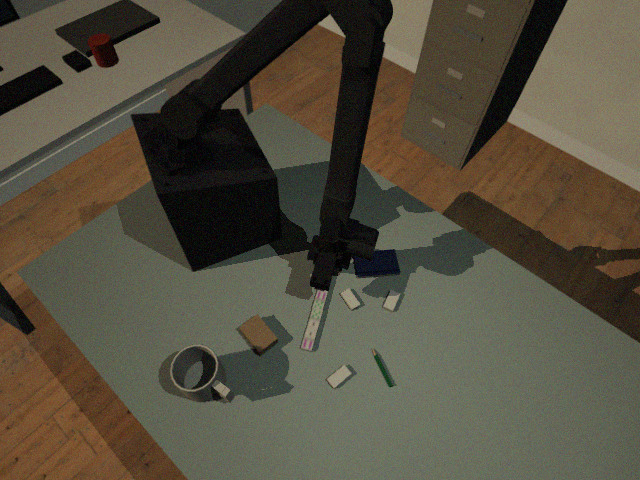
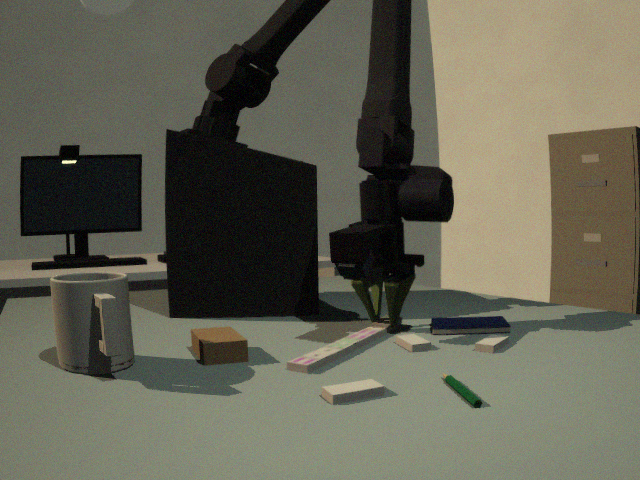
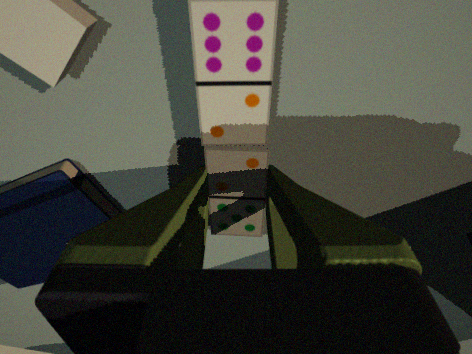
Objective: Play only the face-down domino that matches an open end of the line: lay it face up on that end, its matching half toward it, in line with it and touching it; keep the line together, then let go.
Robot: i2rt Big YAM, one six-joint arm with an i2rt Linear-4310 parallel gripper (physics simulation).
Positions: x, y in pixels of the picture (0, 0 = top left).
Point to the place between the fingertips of my gripper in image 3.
At 237, 177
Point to a grey mug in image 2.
91, 310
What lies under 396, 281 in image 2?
My gripper.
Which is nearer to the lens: the brown block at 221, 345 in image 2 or the blue book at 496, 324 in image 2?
The brown block.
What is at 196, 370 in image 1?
A grey mug.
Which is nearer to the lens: the brown block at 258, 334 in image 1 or the blue book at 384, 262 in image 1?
The brown block.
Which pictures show the brown block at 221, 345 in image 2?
Image 1 and image 2 only.
